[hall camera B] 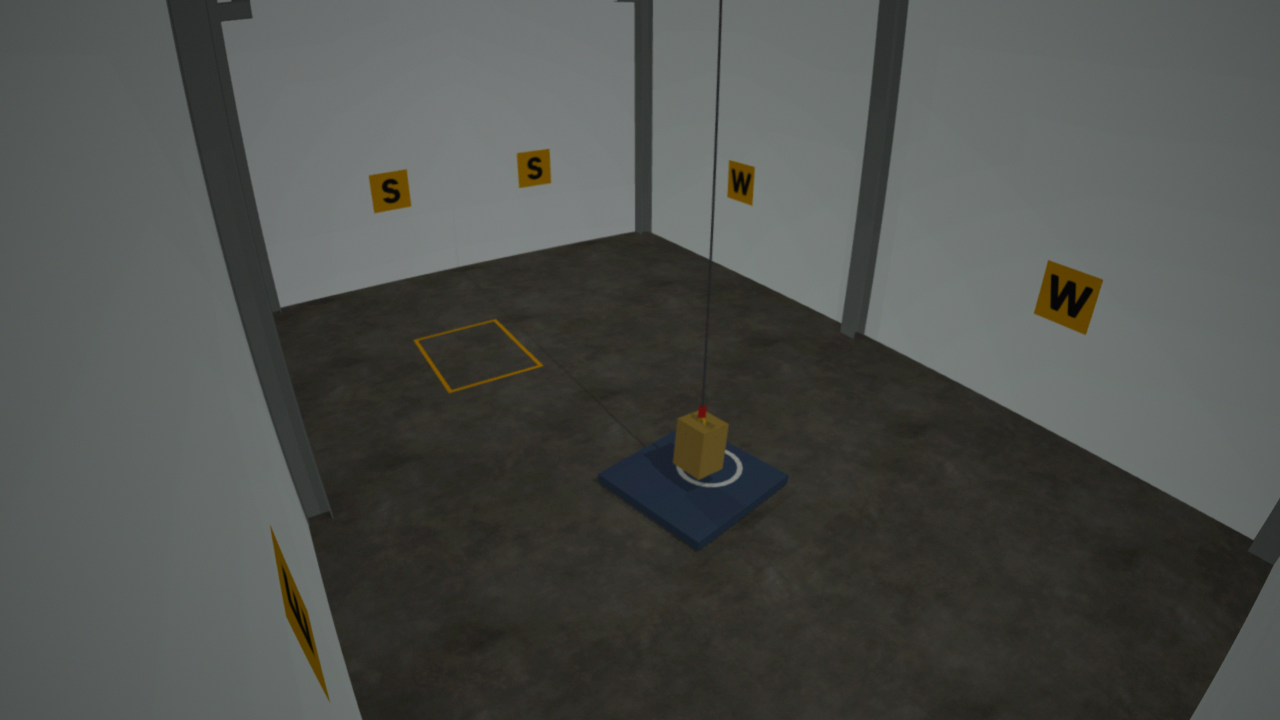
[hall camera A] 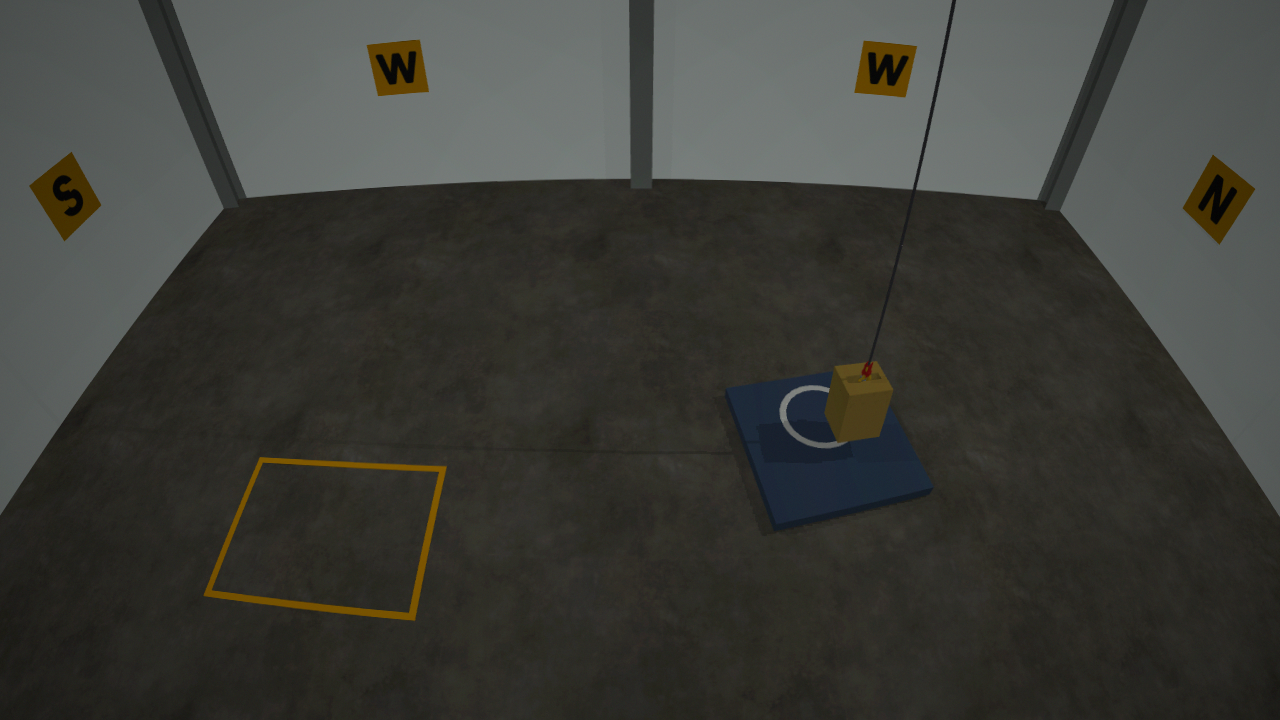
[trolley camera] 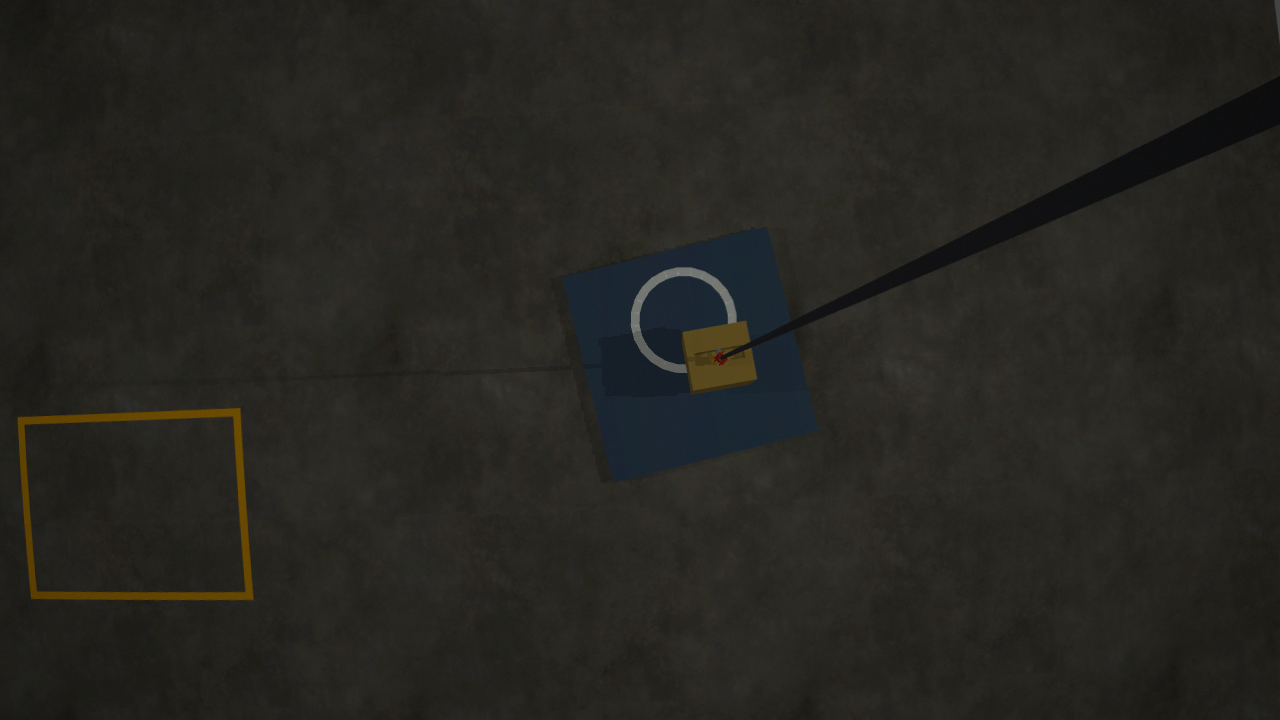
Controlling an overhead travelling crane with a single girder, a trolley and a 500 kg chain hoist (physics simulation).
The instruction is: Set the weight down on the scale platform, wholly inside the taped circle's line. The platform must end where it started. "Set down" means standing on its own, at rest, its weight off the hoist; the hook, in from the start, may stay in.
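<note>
The yellow block-shaped weight [hall camera A: 857, 413] [hall camera B: 699, 449] [trolley camera: 718, 377] hangs upright from the red hook [hall camera A: 866, 368] [hall camera B: 701, 411] [trolley camera: 720, 358], which is in its top. It appears low above the blue scale platform [hall camera A: 845, 492] [hall camera B: 698, 521] [trolley camera: 684, 438]; the exact gap is hard to tell. The white taped circle [hall camera A: 784, 411] [hall camera B: 740, 468] [trolley camera: 635, 319] is partly hidden by the weight. In the trolley view the weight covers the circle's lower right line and reaches outside it. The weight's shadow falls on the platform, left of the weight in hall camera A. The line looks taut.
A yellow floor outline [hall camera A: 353, 463] [hall camera B: 432, 365] [trolley camera: 243, 505] lies left of the platform in hall camera A. Grey wall columns [hall camera A: 640, 98] [hall camera B: 873, 170] stand at the walls. The black hoist line [hall camera A: 911, 201] [hall camera B: 712, 205] [trolley camera: 984, 228] slants up to the right in the trolley view.
</note>
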